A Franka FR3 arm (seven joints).
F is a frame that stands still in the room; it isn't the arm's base.
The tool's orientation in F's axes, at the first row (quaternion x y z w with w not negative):
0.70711 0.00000 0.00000 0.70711
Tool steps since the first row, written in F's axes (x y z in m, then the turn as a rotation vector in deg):
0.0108 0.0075 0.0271 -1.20 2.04 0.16
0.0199 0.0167 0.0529 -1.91 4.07 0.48
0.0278 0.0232 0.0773 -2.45 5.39 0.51
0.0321 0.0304 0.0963 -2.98 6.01 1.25
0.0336 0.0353 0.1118 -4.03 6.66 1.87
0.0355 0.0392 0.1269 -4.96 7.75 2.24
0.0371 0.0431 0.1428 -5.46 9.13 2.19
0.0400 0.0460 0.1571 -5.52 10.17 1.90
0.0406 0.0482 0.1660 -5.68 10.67 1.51
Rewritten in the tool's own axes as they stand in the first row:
0.0108 0.0271 -0.0075 -1.20 0.16 -2.04
0.0199 0.0529 -0.0167 -1.91 0.48 -4.07
0.0278 0.0773 -0.0232 -2.45 0.51 -5.39
0.0321 0.0963 -0.0304 -2.98 1.25 -6.01
0.0336 0.1118 -0.0353 -4.03 1.87 -6.66
0.0355 0.1269 -0.0392 -4.96 2.24 -7.75
0.0371 0.1428 -0.0431 -5.46 2.19 -9.13
0.0400 0.1571 -0.0460 -5.52 1.90 -10.17
0.0406 0.1660 -0.0482 -5.68 1.51 -10.67

